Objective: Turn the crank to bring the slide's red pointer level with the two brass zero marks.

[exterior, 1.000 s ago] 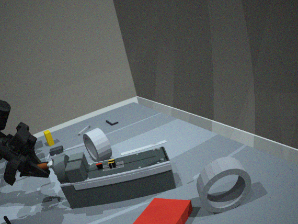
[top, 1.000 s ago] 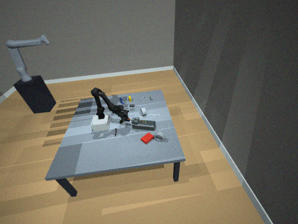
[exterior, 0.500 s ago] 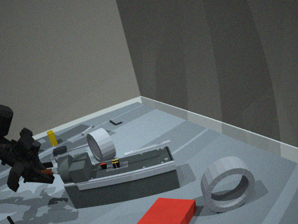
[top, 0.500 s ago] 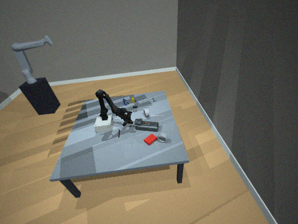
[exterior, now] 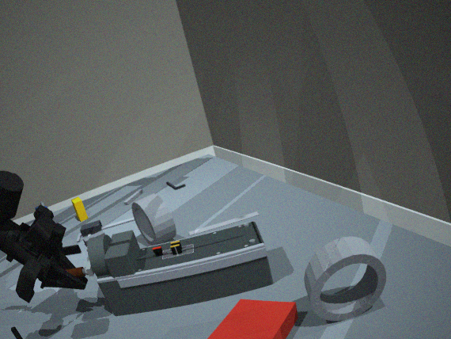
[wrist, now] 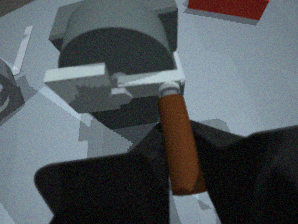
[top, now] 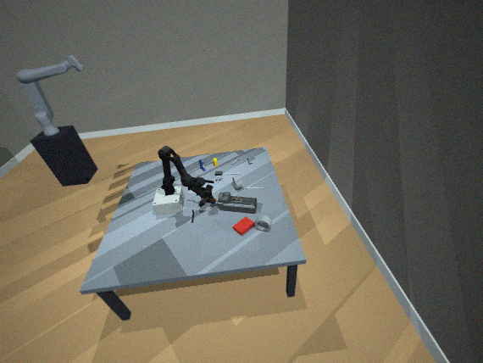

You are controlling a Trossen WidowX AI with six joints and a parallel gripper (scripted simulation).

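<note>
Right now my gripper tip is 14 cm short of the red pointer, 1 cm to the left of it and 2 cm below it. Round my gripper tip: brown handle (2 cm behind, 3 cm above); yellow block (1 cm behind, 58 cm to the left, 3 cm below); blue clamp (13 cm behind, 53 cm to the left, 1 cm below).
</note>
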